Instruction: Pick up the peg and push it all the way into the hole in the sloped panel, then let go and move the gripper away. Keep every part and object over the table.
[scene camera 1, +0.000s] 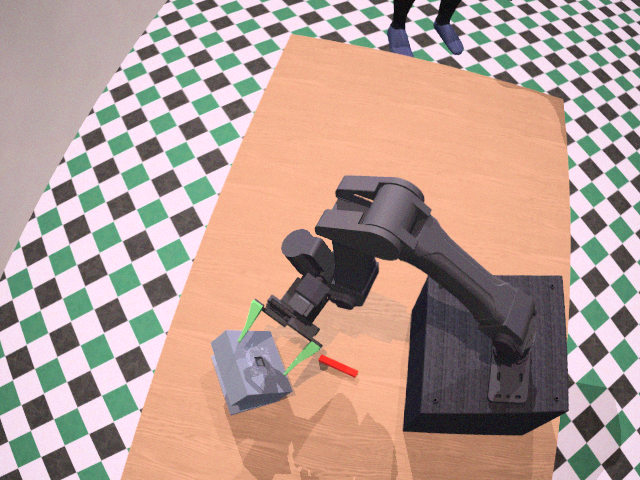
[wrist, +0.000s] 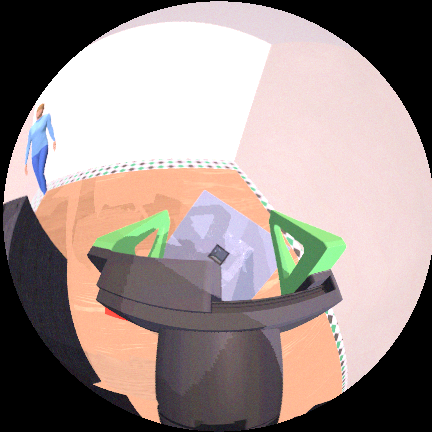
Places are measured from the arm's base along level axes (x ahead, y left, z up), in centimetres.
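Where they show: gripper, between the fingertips: (scene camera 1: 261, 358) (wrist: 218, 215); arm's base, origin of its link: (scene camera 1: 511, 349).
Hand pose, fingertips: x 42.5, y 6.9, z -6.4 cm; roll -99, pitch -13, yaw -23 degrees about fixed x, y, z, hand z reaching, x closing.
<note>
Things, the pixels of their top centre, and the offset from my fingertips.
- red peg, centre of its top: (wrist: 126, 316) (scene camera 1: 338, 365) dy -5.5, dx -13.4, dz -12.5 cm
- grey-blue block with the sloped panel, centre of its top: (wrist: 238, 224) (scene camera 1: 246, 359) dy +0.1, dx +2.9, dz -1.9 cm
The red peg (scene camera 1: 338, 365) (wrist: 115, 313) lies on the table to the right of the panel block in the scene view; in the wrist view a small part of it shows beside the gripper body. The grey-blue block with the sloped panel (scene camera 1: 267, 342) (wrist: 252, 243) stands on the table. Its square hole (scene camera 1: 259, 361) (wrist: 218, 254) shows dark, with no peg in it. My gripper (scene camera 1: 262, 357) (wrist: 218, 215) is wide open and empty. Its green fingers are spread to either side of the hole, over the sloped face. Whether they touch the panel is unclear.
The black pedestal (scene camera 1: 454, 356) (wrist: 30, 270) carrying the arm stands to the right of the peg. The table's left edge runs a short way left of the panel block. A person's feet (scene camera 1: 400, 41) show on the floor beyond the table's far edge.
</note>
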